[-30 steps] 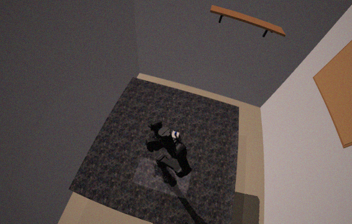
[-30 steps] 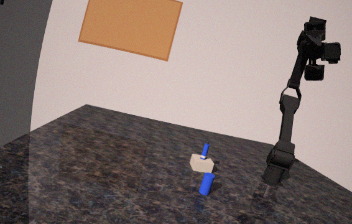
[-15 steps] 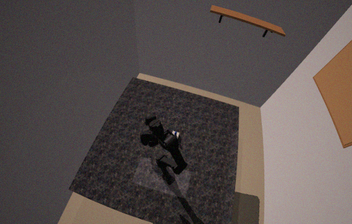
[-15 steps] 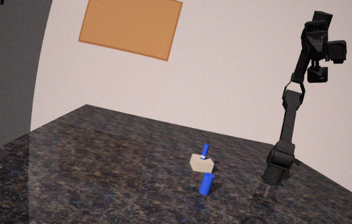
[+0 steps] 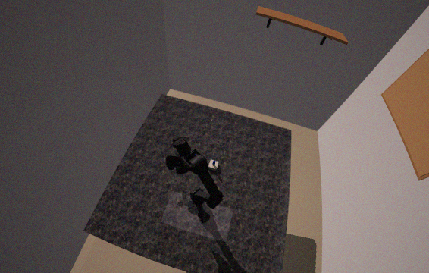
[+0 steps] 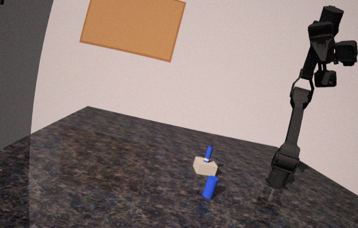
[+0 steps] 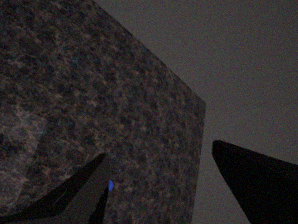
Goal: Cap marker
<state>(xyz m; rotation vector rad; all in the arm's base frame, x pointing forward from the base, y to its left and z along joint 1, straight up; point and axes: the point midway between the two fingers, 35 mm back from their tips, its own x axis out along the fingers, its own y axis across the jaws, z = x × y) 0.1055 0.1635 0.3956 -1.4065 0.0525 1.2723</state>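
My gripper tip is now 35 cm above the blue cap, 19 cm short of it and 6 cm to the left of it. Also, from my gripper tip: holder block: 35 cm below, 21 cm to the right, 16 cm ahead.
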